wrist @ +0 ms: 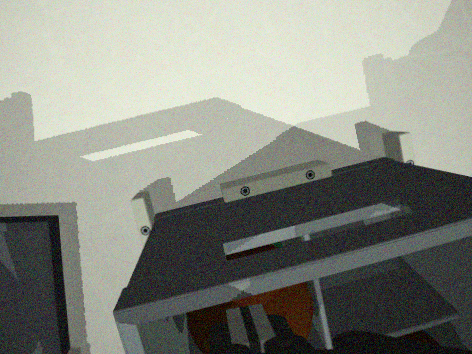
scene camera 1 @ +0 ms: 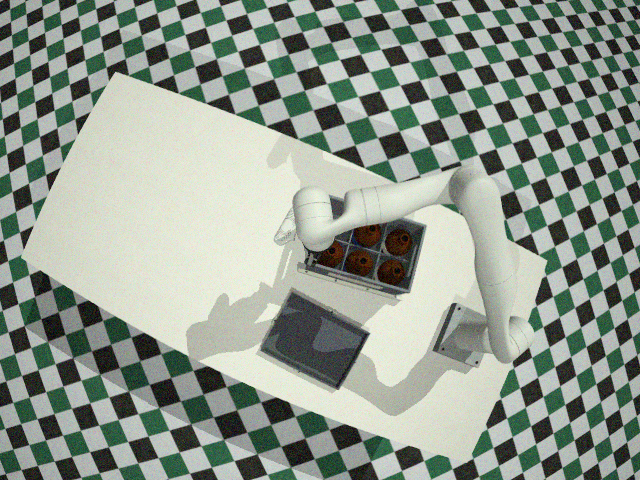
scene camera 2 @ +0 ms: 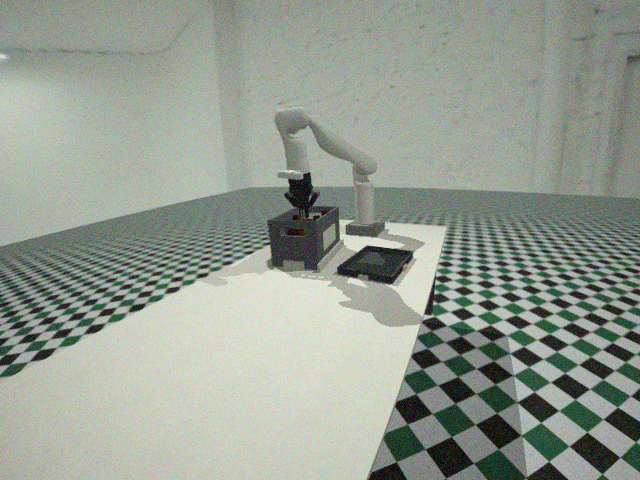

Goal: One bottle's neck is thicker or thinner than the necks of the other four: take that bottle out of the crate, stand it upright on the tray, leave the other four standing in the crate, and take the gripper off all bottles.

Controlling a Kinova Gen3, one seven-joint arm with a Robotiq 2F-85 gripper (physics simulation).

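Places are measured from the arm's base along level axes (x ahead, y left, z up), in metres.
Where they show: gripper, fingertip midpoint: (wrist: 246, 331) (scene camera 2: 305, 219); arm's base at its link origin: (scene camera 1: 467, 334) (scene camera 2: 365, 223).
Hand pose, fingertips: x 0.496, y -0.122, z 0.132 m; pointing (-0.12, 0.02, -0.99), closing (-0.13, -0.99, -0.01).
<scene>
Each offset is from my fingertips to the top centre of the thing. "spot": to the spot under its first point. Level surfaces: height alone.
A dark grey crate @(0.043 m right, 0.119 m back, 0.003 m down) (scene camera 1: 414, 252) (scene camera 2: 304, 240) (wrist: 199, 239) with six cells stands on the white table @(0.178 m down) (scene camera 1: 175, 190). Several brown bottles stand in it, among them three in the top view: one @(0.086 m right, 0.118 m back, 0.015 m down) (scene camera 1: 368, 235), another @(0.083 m right, 0.209 m back, 0.015 m down) (scene camera 1: 398, 242) and a third @(0.004 m left, 0.208 m back, 0.015 m down) (scene camera 1: 390, 271). The arm's wrist partly covers the bottle in the near-left corner cell @(spot: 0.007 m left, 0.032 m back, 0.015 m down) (scene camera 1: 331, 254) (wrist: 287, 305). My gripper (scene camera 2: 302, 211) (wrist: 246, 331) reaches down into that cell and is shut, with nothing between the fingers. The empty dark tray @(spot: 0.213 m left, 0.021 m back, 0.173 m down) (scene camera 1: 304, 329) (scene camera 2: 375, 262) lies beside the crate.
The robot's base (scene camera 1: 461, 333) (scene camera 2: 365, 229) stands on the table behind the crate. One cell of the crate, under the arm, has no bottle that I can see. Checkered floor surrounds the table.
</scene>
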